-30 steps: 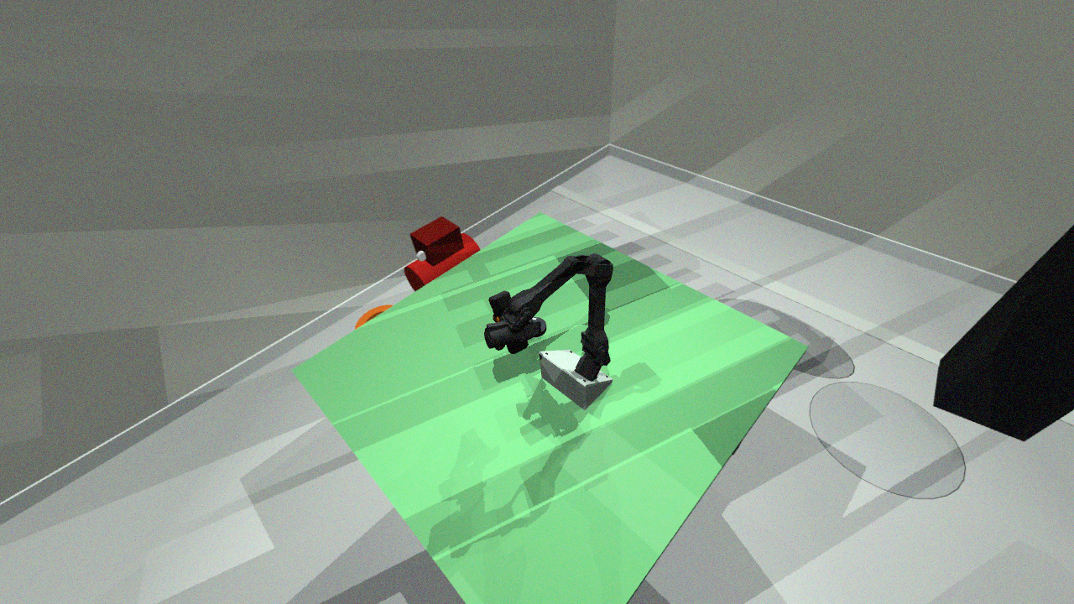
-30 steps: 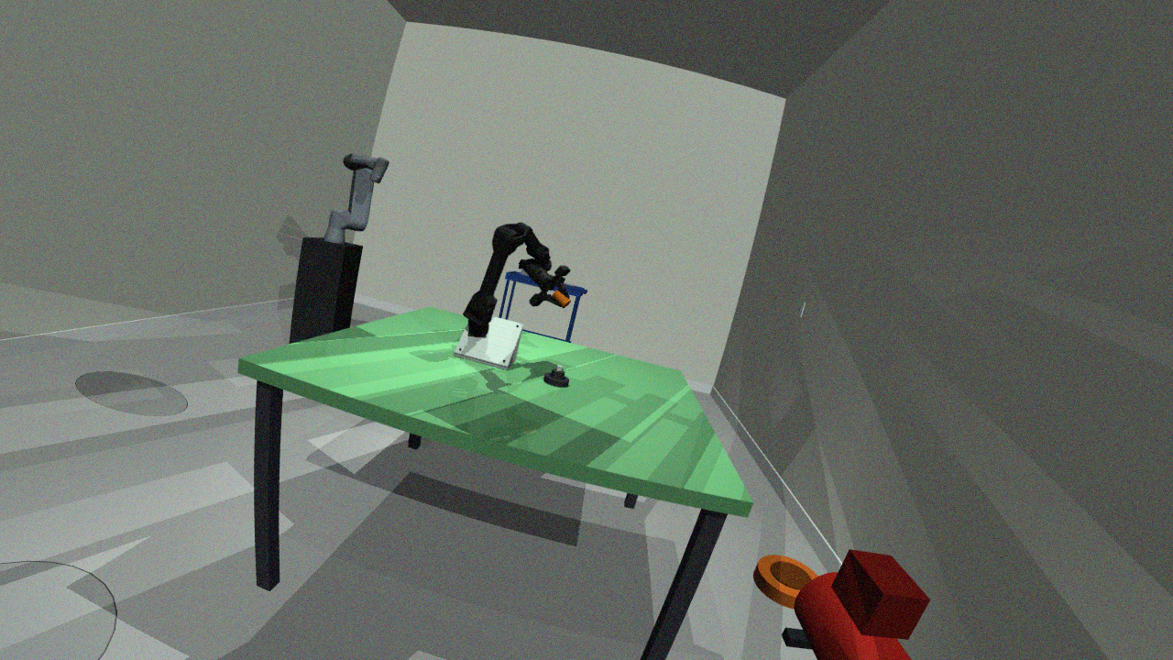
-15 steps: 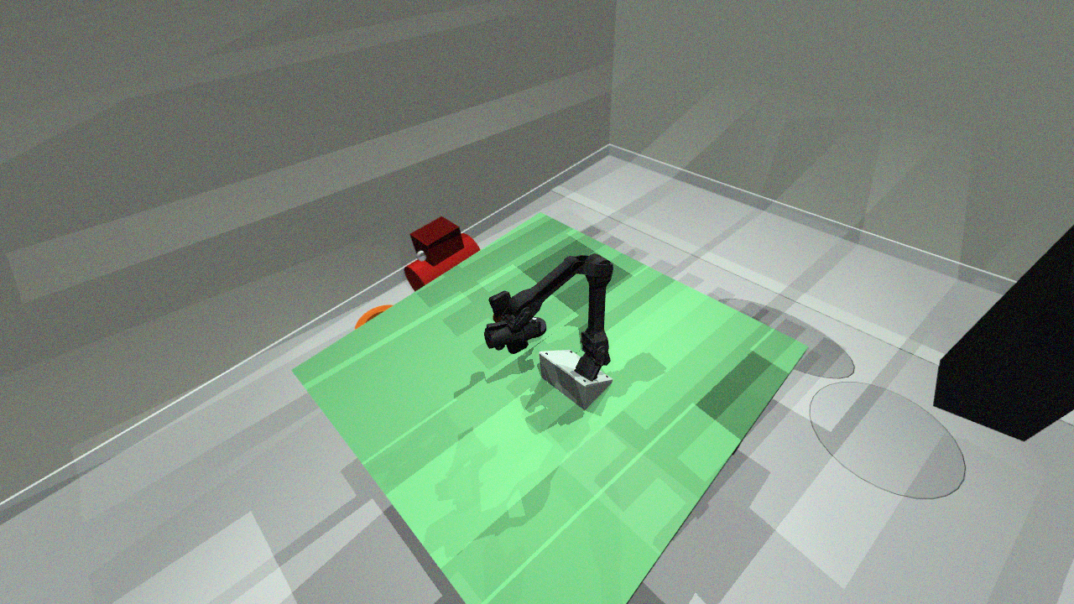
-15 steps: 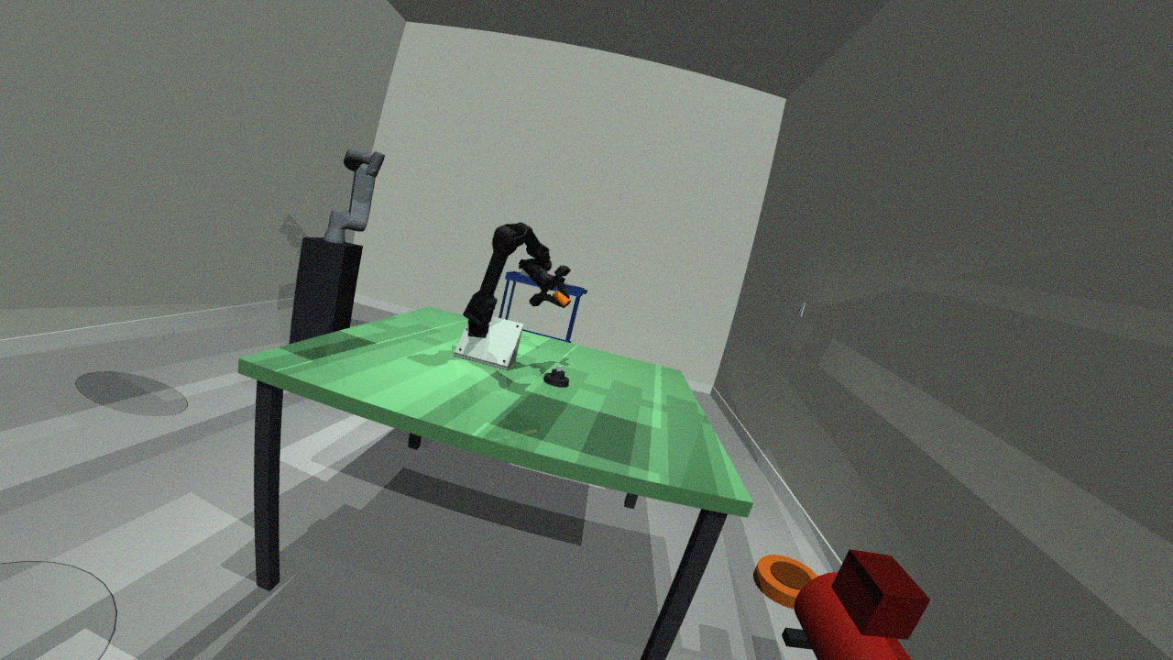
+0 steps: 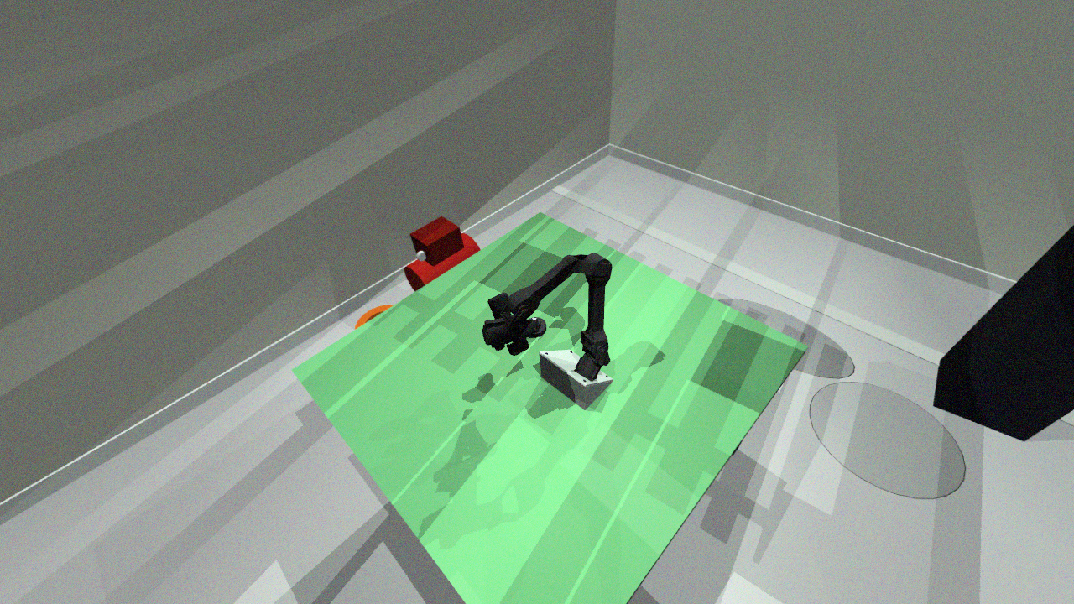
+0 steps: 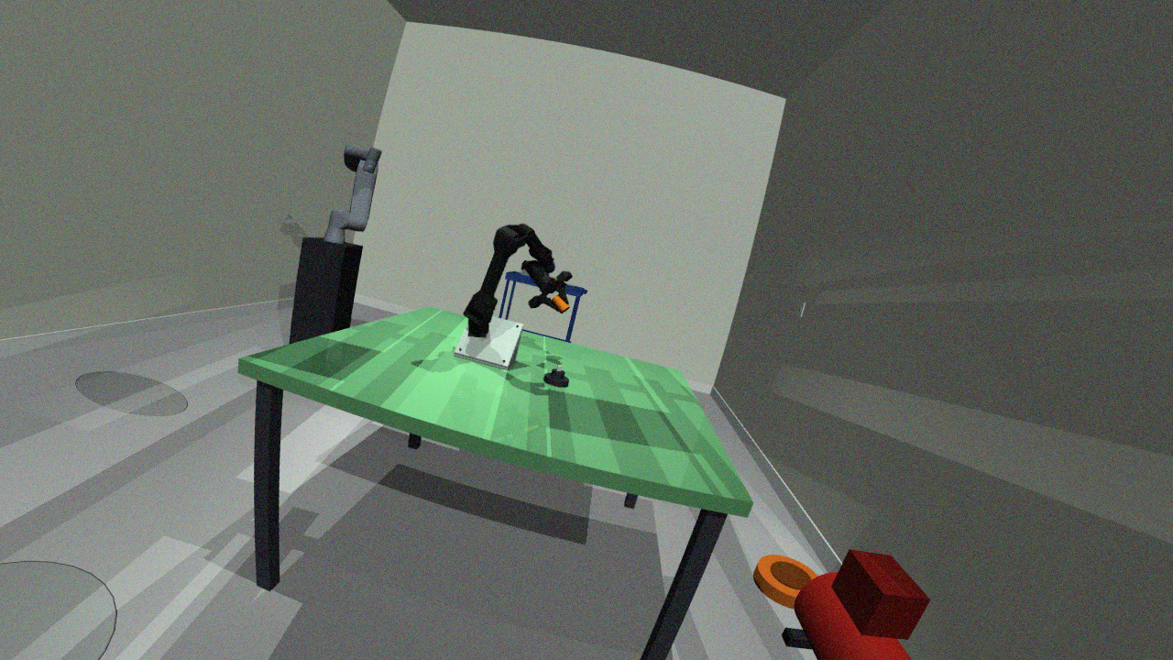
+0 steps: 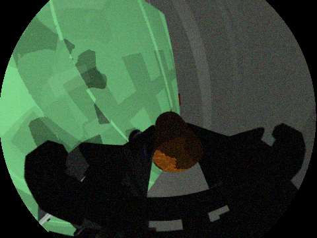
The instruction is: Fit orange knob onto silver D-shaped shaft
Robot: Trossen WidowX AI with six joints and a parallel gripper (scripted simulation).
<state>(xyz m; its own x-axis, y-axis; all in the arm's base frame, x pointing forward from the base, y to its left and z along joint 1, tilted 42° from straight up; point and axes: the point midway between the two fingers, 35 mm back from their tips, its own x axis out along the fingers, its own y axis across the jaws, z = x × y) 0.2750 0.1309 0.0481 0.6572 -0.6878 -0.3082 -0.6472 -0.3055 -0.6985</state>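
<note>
The orange knob is 30 mm behind my gripper tip, 20 mm above it and 10 mm to the left of it. From my gripper tip the other things lie so: dark round pedestal: 200 mm below, 190 mm to the right, 20 mm ahead.
</note>
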